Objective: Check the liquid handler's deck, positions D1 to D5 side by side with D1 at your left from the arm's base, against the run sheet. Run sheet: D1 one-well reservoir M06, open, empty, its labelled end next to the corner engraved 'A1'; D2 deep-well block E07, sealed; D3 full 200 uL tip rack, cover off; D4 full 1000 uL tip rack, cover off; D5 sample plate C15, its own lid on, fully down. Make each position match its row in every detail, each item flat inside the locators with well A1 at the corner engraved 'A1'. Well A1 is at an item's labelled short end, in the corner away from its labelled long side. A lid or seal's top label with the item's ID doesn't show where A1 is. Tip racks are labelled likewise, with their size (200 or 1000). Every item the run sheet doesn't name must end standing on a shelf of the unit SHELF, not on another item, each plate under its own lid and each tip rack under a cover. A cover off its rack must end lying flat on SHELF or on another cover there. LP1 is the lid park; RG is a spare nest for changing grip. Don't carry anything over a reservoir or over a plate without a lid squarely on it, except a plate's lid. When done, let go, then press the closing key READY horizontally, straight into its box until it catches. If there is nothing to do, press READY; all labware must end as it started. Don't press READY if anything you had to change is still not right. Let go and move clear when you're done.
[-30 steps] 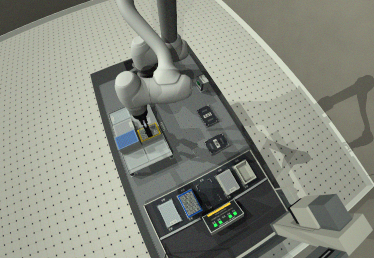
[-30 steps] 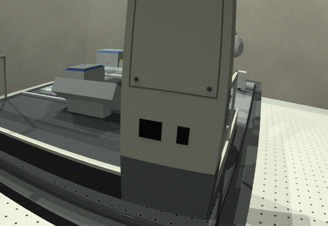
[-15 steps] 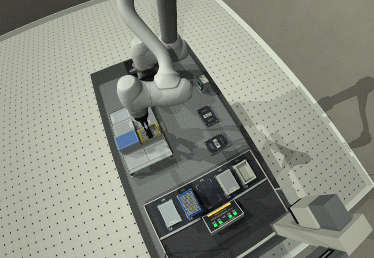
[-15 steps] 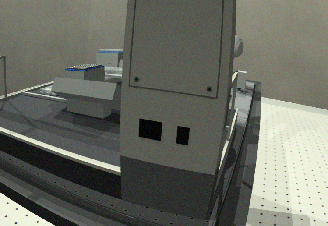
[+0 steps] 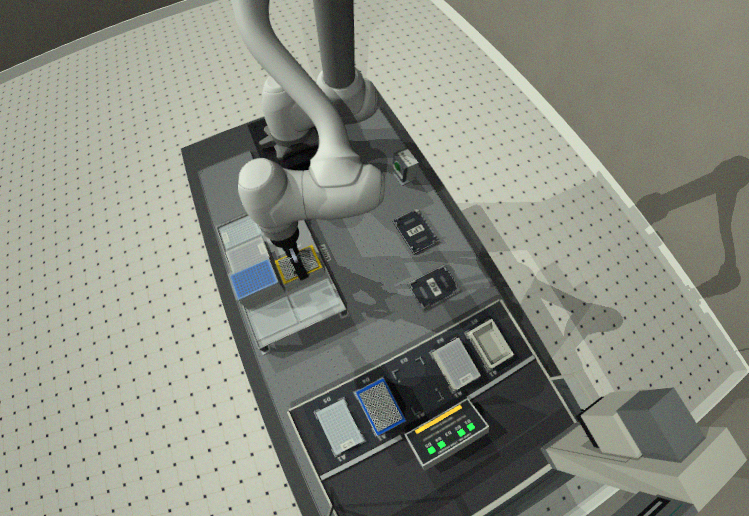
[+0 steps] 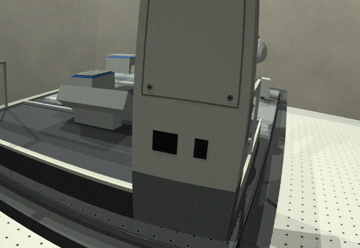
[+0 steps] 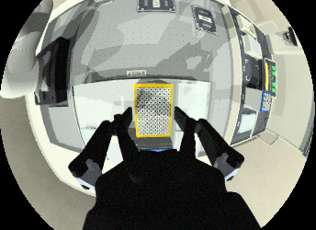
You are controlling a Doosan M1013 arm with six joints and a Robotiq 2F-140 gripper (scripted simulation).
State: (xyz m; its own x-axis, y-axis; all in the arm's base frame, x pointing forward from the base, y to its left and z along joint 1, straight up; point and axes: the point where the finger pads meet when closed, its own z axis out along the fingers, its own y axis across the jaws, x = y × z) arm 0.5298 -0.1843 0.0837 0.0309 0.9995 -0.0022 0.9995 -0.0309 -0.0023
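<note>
My gripper is now 1 cm past the yellow-rimmed tip rack, 1 cm to the right of it and 4 cm above it. Also, from my hand: blue-rimmed tip rack 48 cm ahead, 3 cm to the left, 3 cm below; then shelf unit 5 cm behind, 7 cm to the right, 9 cm below; then spare nest 23 cm ahead, 36 cm to the left, 14 cm below.
</note>
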